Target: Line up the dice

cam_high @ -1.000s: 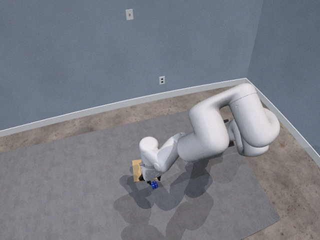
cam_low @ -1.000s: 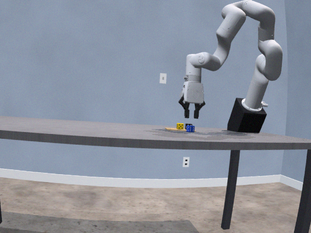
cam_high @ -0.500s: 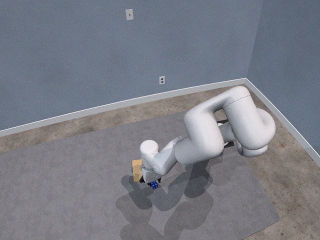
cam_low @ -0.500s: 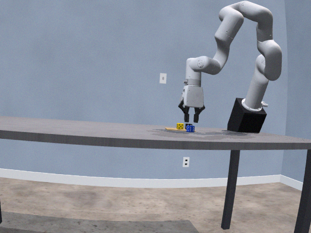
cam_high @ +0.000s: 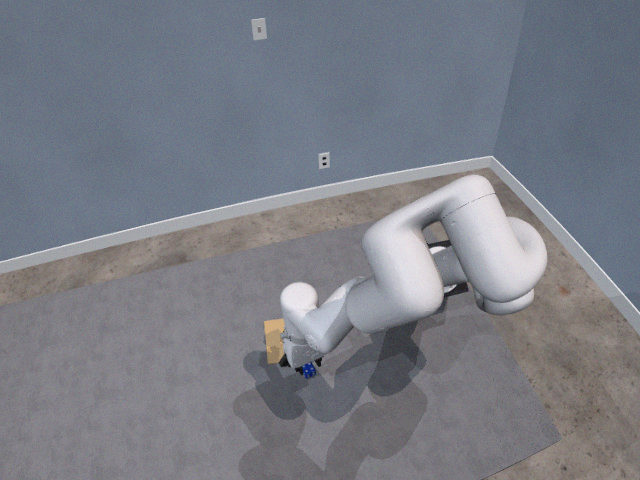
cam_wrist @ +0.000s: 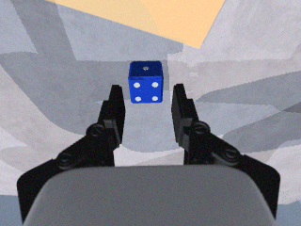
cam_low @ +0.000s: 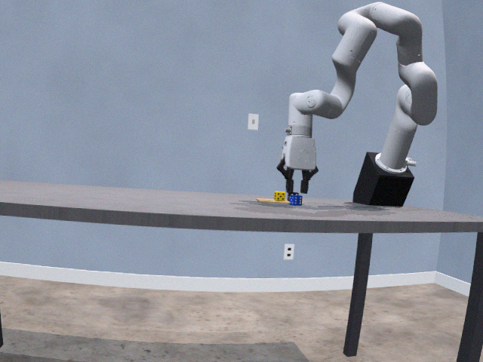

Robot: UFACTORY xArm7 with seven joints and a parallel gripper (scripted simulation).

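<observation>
The blue die lies 4 cm below my hand. Round my hand: tan mat (11 cm to the right, 5 cm below, 4 cm ahead); black die (12 cm to the right, 4 cm below); yellow die (11 cm to the right, 4 cm below, 4 cm ahead).
</observation>
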